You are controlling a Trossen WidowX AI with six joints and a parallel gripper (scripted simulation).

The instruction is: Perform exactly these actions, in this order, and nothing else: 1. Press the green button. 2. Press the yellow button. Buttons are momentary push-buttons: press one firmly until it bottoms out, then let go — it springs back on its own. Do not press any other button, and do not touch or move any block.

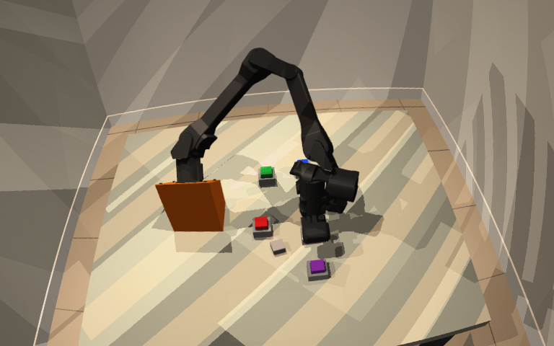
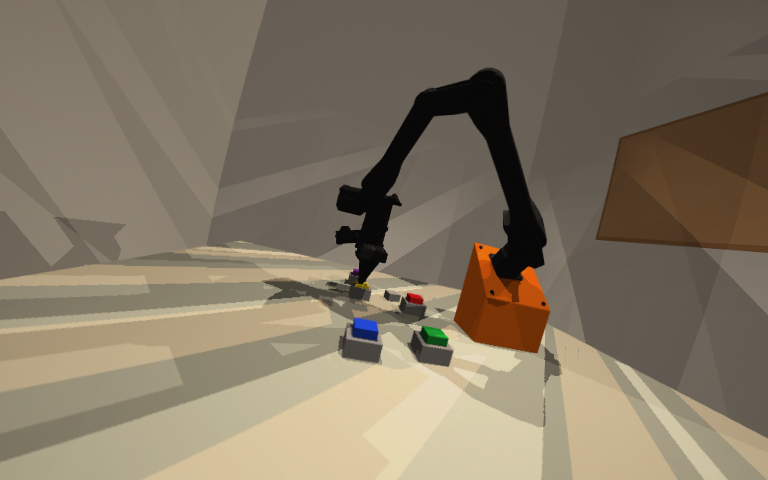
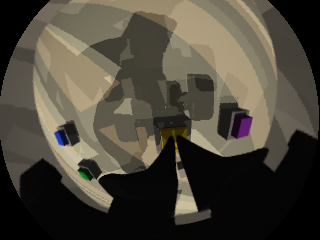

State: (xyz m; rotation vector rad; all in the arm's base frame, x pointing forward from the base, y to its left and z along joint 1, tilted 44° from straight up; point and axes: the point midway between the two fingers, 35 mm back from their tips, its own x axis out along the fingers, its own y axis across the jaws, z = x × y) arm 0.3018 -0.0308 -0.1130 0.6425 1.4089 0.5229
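My gripper tip is 1 cm above the yellow button. Round my gripper tip: red button: 13 cm behind, 4 cm to the left; purple button: 11 cm to the right; small grey block: 9 cm behind, 2 cm to the right, 2 cm below.
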